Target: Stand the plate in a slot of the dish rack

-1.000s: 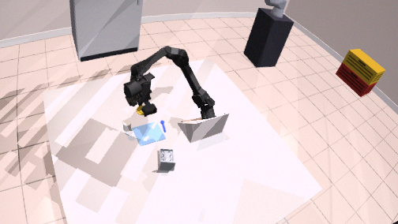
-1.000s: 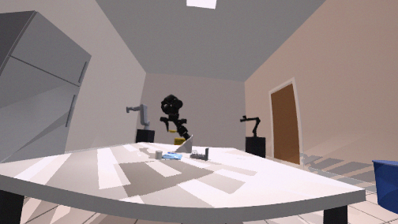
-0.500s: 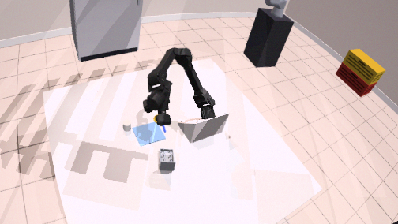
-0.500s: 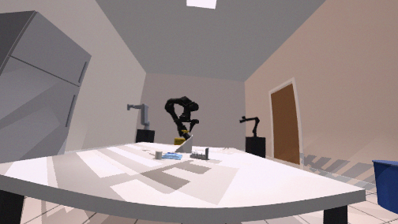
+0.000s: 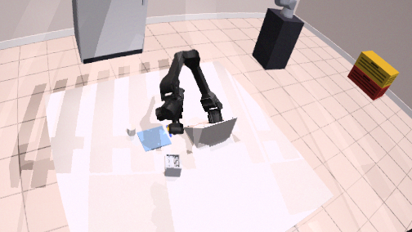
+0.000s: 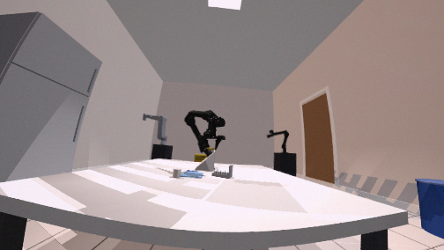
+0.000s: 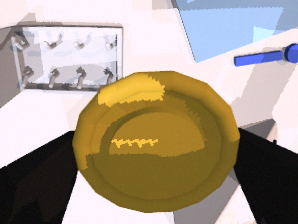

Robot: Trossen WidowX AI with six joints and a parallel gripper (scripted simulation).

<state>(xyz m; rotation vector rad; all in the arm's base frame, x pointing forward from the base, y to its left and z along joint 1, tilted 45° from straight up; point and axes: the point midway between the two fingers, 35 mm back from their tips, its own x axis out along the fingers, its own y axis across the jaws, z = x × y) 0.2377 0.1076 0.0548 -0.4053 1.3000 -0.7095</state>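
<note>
The grey dish rack is 15 cm below my gripper tip, 9 cm to the left of it and 2 cm ahead of it. The rest, counted from my gripper tip: light blue mat 17 cm below, 10 cm to the right, 6 cm ahead; yellow plate 1 cm above; blue utensil 17 cm below, 14 cm to the right, 4 cm behind.
</note>
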